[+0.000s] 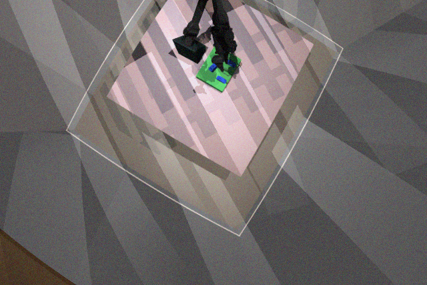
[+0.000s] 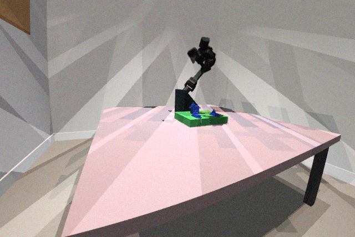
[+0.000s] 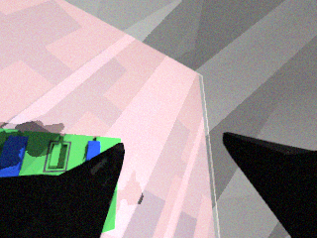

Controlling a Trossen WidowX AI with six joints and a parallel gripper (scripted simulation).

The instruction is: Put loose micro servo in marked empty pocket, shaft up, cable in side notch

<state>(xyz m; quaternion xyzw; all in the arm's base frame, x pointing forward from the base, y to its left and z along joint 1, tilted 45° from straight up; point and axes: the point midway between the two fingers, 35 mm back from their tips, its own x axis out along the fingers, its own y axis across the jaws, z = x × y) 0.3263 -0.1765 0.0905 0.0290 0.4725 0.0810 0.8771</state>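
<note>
Now: the green deck 120 mm behind my gripper tip, 90 mm to the left of it and 330 mm below it.
</note>
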